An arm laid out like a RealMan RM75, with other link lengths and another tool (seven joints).
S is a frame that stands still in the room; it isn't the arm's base.
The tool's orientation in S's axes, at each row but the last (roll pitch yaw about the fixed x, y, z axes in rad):
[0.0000 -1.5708 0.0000]
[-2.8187 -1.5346 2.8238]
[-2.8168 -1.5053 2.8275]
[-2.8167 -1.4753 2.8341]
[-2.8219 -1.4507 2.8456]
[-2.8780 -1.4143 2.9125]
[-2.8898 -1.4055 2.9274]
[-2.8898 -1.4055 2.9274]
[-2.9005 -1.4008 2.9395]
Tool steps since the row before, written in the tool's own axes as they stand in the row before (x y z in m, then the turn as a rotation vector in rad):
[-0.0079 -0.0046 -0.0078 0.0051 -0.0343 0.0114]
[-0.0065 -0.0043 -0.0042 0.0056 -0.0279 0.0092]
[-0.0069 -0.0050 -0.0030 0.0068 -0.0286 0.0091]
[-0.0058 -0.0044 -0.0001 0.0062 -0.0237 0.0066]
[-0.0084 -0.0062 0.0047 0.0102 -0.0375 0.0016]
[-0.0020 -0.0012 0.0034 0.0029 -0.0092 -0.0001]
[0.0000 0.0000 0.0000 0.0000 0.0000 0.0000]
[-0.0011 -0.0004 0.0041 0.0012 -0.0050 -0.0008]
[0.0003 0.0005 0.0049 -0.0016 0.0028 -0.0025]
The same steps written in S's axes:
[0.0078 -0.0046 -0.0079 -0.0114 -0.0343 0.0051]
[0.0044 -0.0044 -0.0063 -0.0093 -0.0279 0.0056]
[0.0035 -0.0051 -0.0066 -0.0092 -0.0286 0.0068]
[0.0007 -0.0046 -0.0056 -0.0068 -0.0236 0.0063]
[-0.0036 -0.0066 -0.0086 -0.0020 -0.0371 0.0114]
[-0.0030 -0.0014 -0.0024 -0.0001 -0.0091 0.0033]
[0.0000 0.0000 0.0000 0.0000 0.0000 0.0000]
[-0.0039 -0.0006 -0.0017 0.0008 -0.0049 0.0015]
[-0.0049 0.0003 -0.0005 0.0026 0.0028 -0.0013]

